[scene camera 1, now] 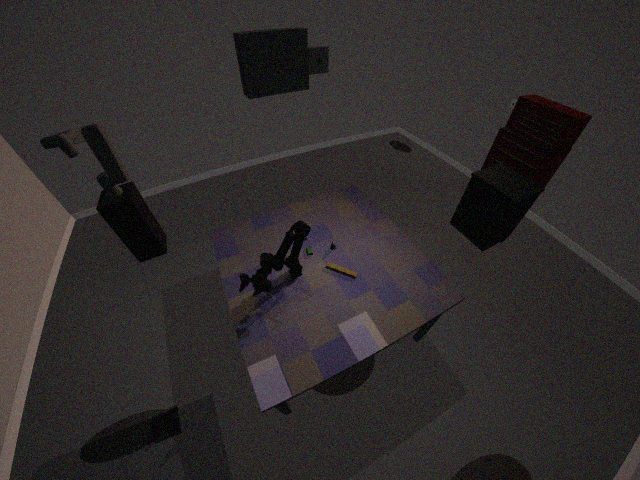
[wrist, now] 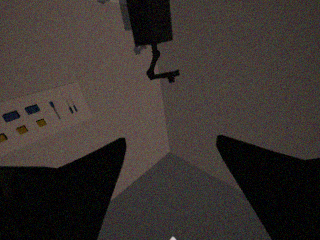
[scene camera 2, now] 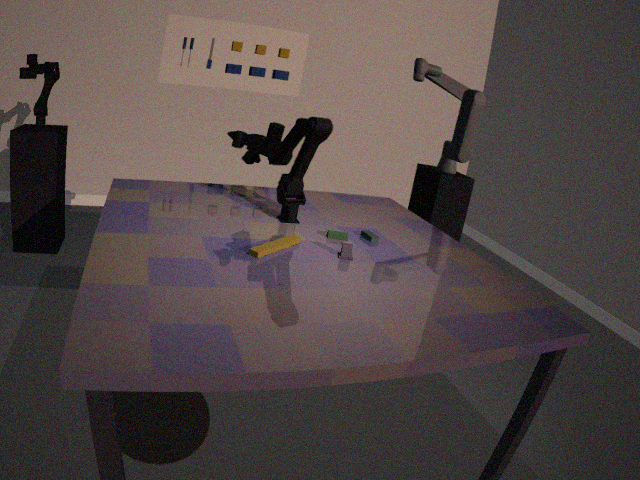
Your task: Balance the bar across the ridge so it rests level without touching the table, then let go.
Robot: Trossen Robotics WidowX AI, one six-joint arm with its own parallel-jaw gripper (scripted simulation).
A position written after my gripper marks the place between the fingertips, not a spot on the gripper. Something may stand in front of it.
My gripper [scene camera 2: 234, 134] is open, with nothing in its grasp.
My gripper shows as well in the wrist view [wrist: 171, 141].
